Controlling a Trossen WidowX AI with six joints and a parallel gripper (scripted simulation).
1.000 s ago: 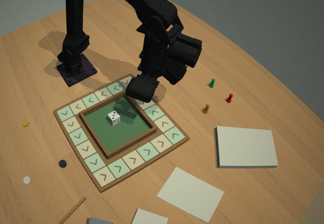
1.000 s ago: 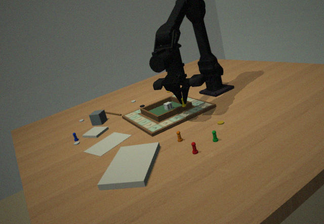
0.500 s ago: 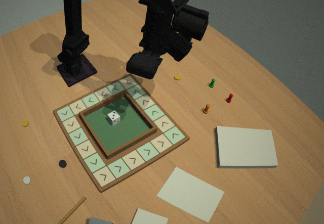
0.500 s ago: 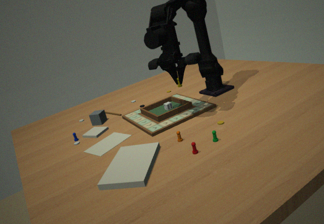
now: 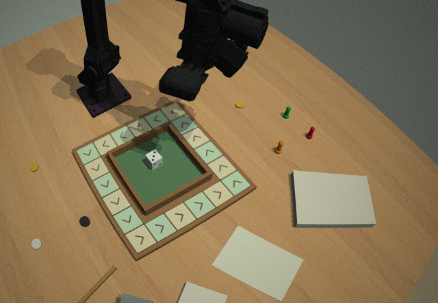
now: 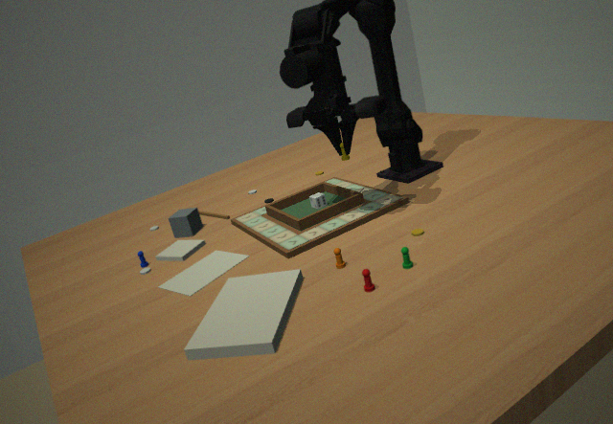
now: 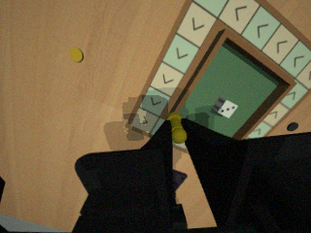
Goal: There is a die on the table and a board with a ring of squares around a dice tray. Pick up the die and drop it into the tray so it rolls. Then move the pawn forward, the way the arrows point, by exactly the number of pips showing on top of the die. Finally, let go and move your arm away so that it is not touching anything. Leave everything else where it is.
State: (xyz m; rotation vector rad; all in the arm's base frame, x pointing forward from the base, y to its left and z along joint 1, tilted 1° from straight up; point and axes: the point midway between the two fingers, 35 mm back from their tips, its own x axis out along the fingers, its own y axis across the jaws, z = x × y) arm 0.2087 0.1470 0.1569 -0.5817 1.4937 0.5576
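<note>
My gripper tip is 4 cm short of the grey die, 10 cm to the left of it and 11 cm above it. Also, from my gripper tip: orange pawn (12 cm ahead, 17 cm to the left, 12 cm below); then yellow pawn (1 cm above); then green dice tray (6 cm ahead, 10 cm to the right, 13 cm below).
</note>
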